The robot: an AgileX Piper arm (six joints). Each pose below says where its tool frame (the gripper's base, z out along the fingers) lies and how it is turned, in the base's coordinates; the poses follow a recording.
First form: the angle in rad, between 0 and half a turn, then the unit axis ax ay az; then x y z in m.
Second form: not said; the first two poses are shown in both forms.
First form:
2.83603 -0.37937 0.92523 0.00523 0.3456 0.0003 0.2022
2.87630 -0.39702 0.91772 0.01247 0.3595 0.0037 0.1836
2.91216 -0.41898 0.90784 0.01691 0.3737 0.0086 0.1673
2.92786 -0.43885 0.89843 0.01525 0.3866 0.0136 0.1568
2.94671 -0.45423 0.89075 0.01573 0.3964 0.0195 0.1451
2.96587 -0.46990 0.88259 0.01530 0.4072 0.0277 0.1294
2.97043 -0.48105 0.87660 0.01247 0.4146 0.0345 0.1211
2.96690 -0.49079 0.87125 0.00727 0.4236 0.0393 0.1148
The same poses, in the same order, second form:
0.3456 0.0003 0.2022 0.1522 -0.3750 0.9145 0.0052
0.3595 0.0037 0.1836 0.1323 -0.3935 0.9097 0.0124
0.3737 0.0086 0.1673 0.1145 -0.4162 0.9019 0.0168
0.3866 0.0136 0.1568 0.1067 -0.4363 0.8933 0.0152
0.3964 0.0195 0.1451 0.0973 -0.4521 0.8865 0.0157
0.4072 0.0277 0.1294 0.0877 -0.4681 0.8792 0.0152
0.4146 0.0345 0.1211 0.0855 -0.4793 0.8734 0.0124
0.4236 0.0393 0.1148 0.0872 -0.4889 0.8679 0.0072

